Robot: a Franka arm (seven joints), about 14 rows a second.
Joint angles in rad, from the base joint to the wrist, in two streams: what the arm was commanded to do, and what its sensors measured. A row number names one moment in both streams.
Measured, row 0:
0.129 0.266 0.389 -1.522 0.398 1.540 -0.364
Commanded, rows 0 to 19:
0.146 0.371 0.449 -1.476 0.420 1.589 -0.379
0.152 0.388 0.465 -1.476 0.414 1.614 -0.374
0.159 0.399 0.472 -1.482 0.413 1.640 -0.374
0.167 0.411 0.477 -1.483 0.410 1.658 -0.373
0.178 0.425 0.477 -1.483 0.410 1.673 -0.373
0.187 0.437 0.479 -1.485 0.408 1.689 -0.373
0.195 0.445 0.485 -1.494 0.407 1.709 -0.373
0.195 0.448 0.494 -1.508 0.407 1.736 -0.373
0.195 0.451 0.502 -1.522 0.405 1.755 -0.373
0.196 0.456 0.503 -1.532 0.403 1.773 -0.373
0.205 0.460 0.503 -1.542 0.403 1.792 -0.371
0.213 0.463 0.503 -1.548 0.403 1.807 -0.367
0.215 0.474 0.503 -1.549 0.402 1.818 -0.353
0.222 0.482 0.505 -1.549 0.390 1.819 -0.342
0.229 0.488 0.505 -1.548 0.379 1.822 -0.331
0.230 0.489 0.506 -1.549 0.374 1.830 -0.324
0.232 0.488 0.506 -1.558 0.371 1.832 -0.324
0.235 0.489 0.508 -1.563 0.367 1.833 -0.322
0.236 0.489 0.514 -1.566 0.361 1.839 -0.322
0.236 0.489 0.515 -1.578 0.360 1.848 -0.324
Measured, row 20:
0.229 0.489 0.506 -1.562 0.382 1.819 -0.350
